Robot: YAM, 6 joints.
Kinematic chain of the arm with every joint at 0, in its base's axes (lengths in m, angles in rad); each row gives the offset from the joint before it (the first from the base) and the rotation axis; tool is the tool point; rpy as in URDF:
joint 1: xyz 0 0 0.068 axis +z
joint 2: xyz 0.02 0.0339 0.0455 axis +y
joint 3: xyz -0.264 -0.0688 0 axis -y
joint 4: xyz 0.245 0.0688 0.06 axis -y
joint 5: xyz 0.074 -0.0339 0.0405 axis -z
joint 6: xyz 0.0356 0 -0.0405 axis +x
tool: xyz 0 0 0 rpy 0 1.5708 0
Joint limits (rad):
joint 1: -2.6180..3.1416
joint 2: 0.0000..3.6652
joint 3: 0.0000..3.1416
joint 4: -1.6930..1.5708
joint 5: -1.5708..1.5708
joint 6: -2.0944..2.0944
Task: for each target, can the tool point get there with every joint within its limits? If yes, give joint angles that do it. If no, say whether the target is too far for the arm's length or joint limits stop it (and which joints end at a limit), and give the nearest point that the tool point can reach.
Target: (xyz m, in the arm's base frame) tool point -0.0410 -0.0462 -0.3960
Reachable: no: joint limits stop it (at a limit: joint 2) | nearest point -0.0585 -0.0659 -0.3428 | short by 0.059 m
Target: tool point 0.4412 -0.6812 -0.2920
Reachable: no: too far | nearest point 0.3137 -0.4843 -0.1718 | short by 0.264 m
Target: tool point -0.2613 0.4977 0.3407
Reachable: yes | joints 2.0218 2.5152 2.7086 -0.5197 -0.5374 0.4980
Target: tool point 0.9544 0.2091 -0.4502
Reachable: no: too far | nearest point 0.5469 0.1198 -0.2030 | short by 0.485 m
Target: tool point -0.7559 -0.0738 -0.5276
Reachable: no: too far | nearest point -0.5036 -0.0066 -0.2744 | short by 0.364 m
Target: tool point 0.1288 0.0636 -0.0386
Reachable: yes | joints 0.2771 2.6436 0.7695 -0.9949 -0.8162 1.6499
